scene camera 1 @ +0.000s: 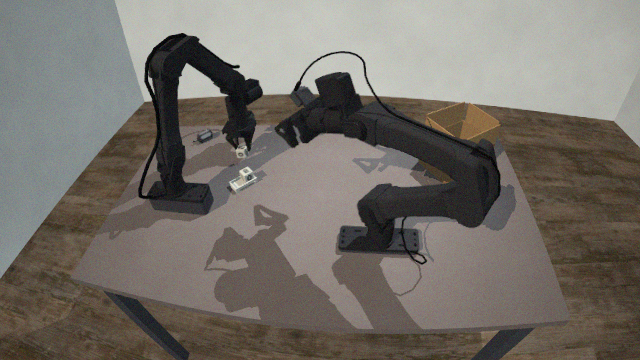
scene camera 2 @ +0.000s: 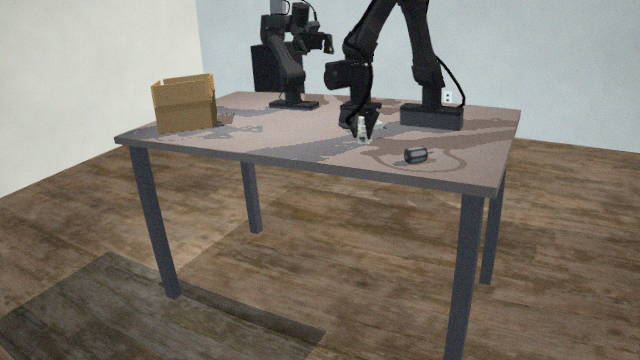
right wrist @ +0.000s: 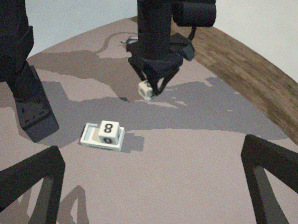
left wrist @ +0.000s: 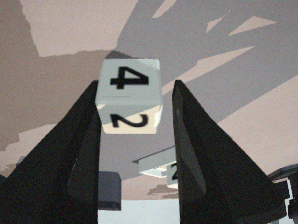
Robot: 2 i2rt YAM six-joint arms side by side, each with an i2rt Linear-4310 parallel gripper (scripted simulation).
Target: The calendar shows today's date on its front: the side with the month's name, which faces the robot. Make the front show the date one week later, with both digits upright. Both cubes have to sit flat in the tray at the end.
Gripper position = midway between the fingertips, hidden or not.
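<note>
Scene camera 1: my left gripper point(scene camera 1: 243, 150), my right gripper point(scene camera 1: 289, 120), a cardboard box point(scene camera 1: 480, 120). Scene camera 2: cardboard box point(scene camera 2: 186, 106), my right gripper point(scene camera 2: 320, 53). Left wrist view: white calendar tray point(left wrist: 156, 164), white cube point(left wrist: 129, 95), my left gripper point(left wrist: 137, 87). Cardboard box out of frame in the left wrist view. Right wrist view: my left gripper point(right wrist: 152, 89), my right gripper point(right wrist: 150, 153). Cardboard box out of frame in the right wrist view.
</note>
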